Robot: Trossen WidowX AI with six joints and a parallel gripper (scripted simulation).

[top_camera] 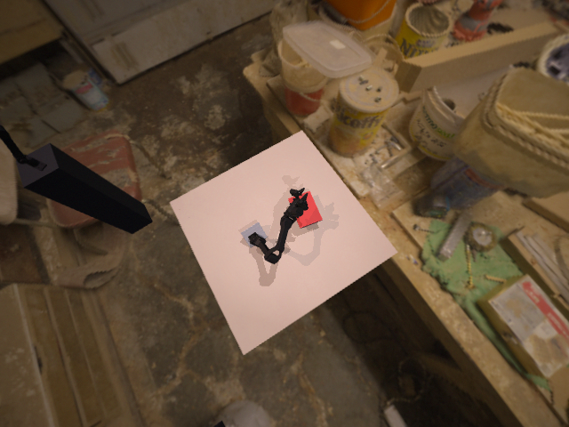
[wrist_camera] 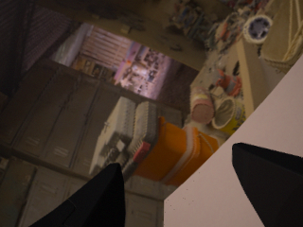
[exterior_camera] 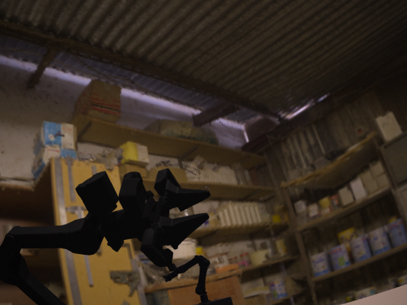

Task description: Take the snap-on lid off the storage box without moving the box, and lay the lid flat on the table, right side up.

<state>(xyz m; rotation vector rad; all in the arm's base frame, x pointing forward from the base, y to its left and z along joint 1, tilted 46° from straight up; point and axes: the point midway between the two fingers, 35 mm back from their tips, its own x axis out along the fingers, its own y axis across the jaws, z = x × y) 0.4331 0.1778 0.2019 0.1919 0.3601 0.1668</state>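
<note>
Now: the red lid 23 cm below my gripper tip, 4 cm to the right of it and 3 cm behind it. The rest, counted from my gripper tip: storage box 28 cm below, 4 cm to the right, 3 cm behind.
</note>
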